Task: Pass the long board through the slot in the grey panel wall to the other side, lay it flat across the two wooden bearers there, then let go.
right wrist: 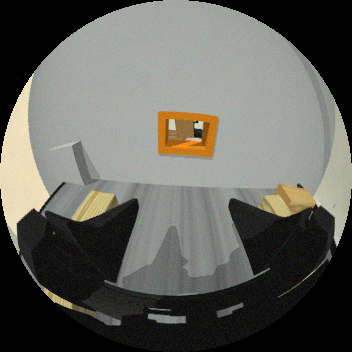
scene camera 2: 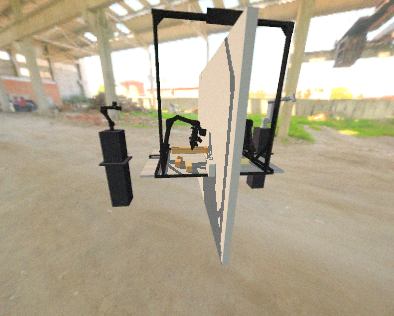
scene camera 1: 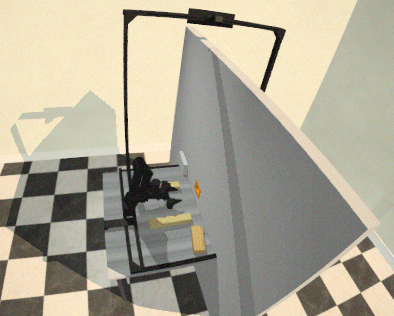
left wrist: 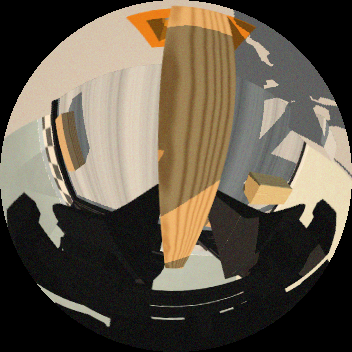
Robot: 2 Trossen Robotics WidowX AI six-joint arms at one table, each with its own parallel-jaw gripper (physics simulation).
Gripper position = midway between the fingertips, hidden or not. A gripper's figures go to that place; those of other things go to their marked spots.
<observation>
My right gripper (right wrist: 185,204) is 10 cm from the lens. An orange-framed slot (right wrist: 204,147): 20 cm from the lens. A grey panel wall (right wrist: 96,116): 24 cm from the lens. The marked spots on the grey panel wall and the orange-framed slot are 21 cm apart.
</observation>
